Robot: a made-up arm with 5 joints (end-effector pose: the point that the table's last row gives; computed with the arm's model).
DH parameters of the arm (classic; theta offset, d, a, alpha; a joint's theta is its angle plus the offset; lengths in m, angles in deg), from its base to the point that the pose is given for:
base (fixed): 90 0.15 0 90
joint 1: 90 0.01 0.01 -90
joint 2: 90 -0.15 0.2 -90
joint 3: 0 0.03 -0.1 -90
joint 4: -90 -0.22 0.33 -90
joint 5: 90 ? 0.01 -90
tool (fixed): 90 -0.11 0 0
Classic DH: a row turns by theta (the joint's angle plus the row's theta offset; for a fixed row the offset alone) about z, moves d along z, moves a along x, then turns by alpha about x.
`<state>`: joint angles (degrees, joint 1 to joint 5).
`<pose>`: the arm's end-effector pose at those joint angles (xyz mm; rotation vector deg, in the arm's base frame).
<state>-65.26 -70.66 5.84 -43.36 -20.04</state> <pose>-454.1 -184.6 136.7 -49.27 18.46 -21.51</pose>
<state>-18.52 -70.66 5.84 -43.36 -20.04</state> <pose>-454.1 -116.8 6.4 -3.45 24.68 -12.03</pose>
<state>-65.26 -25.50 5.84 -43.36 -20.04</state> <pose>-187.3 -434.4 21.5 -48.13 -16.90 8.79</pose>
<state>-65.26 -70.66 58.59 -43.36 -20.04</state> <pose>-539.5 -1.2 319.8 -92.67 -3.83 -44.11</pose>
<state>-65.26 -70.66 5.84 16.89 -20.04</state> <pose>-503.2 277.2 295.9 -38.75 61.97 -65.10</pose>
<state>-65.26 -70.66 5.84 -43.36 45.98</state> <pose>-440.7 -190.9 256.1 -113.70 31.38 -9.21</pose>
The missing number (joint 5, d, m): 0.22
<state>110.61 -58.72 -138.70 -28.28 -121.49</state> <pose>-394.0 -37.6 421.0 -2.88 -19.76 -84.20</pose>
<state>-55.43 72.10 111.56 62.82 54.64</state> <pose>-93.0 50.0 -526.4 -2.53 -5.56 -36.94</pose>
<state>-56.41 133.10 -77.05 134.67 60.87</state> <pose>-350.0 -109.9 -2.8 -159.88 4.88 -76.43</pose>
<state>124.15 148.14 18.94 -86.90 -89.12</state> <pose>6.9 -218.6 -111.3 -80.37 -138.11 -69.49</pose>
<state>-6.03 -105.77 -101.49 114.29 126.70</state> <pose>247.1 149.7 -32.5 -29.06 62.38 -148.81</pose>
